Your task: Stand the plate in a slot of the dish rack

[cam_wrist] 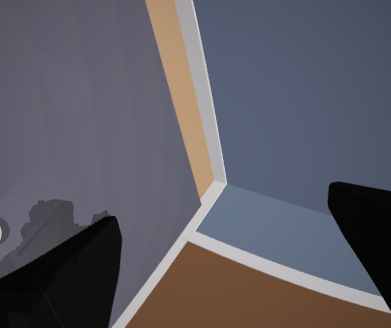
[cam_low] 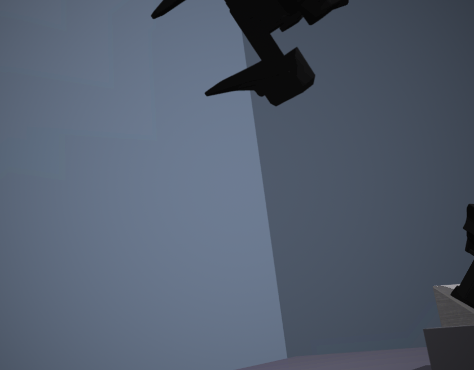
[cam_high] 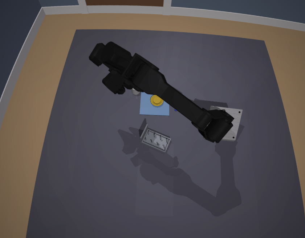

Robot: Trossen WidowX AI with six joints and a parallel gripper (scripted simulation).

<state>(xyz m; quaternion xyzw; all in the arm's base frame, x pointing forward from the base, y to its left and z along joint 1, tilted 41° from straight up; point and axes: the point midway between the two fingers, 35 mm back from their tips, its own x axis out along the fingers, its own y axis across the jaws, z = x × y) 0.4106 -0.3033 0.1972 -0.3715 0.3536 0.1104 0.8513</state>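
My gripper tip is 33 cm above the yellow plate, 21 cm past it and 3 cm to the left of it. From my gripper tip the other things lie so: light blue mat 34 cm below, 20 cm behind, 2 cm to the right; grey dish rack 32 cm below, 19 cm to the left, 19 cm behind; white cup 32 cm below, 11 cm behind, 10 cm to the right.
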